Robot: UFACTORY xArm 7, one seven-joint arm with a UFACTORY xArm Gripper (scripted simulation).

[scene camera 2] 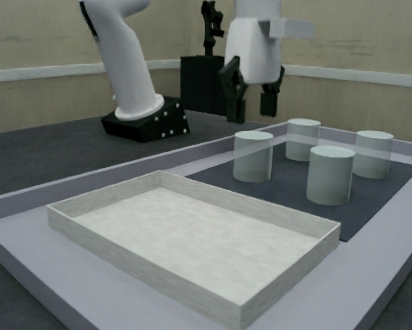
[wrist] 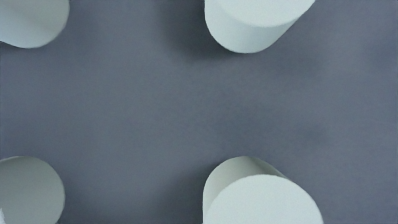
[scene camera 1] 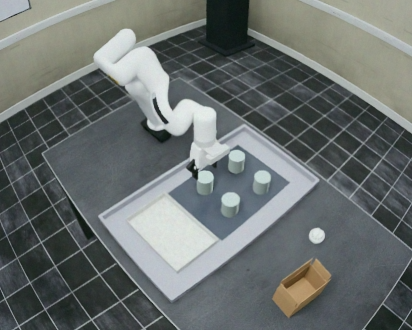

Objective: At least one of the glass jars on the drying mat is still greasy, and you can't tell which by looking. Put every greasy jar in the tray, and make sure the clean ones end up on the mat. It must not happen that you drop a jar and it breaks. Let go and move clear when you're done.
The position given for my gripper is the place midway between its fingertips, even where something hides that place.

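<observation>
A cardboard box (scene camera 1: 306, 280) is here; it is out of frame in scene camera 2, and the cardboard box is out of frame in the wrist view too. I see a white tray (scene camera 2: 213, 239), and again the white tray (scene camera 1: 169, 230). There is a dark drying mat (scene camera 1: 206, 209), and I find the dark drying mat (wrist: 131, 111) in the wrist view as well. I also see a glass jar (scene camera 2: 252, 149), a glass jar (scene camera 2: 330, 168), a glass jar (scene camera 2: 302, 134) and a glass jar (scene camera 2: 373, 150). My own gripper (scene camera 2: 252, 120) is visible too.
</observation>
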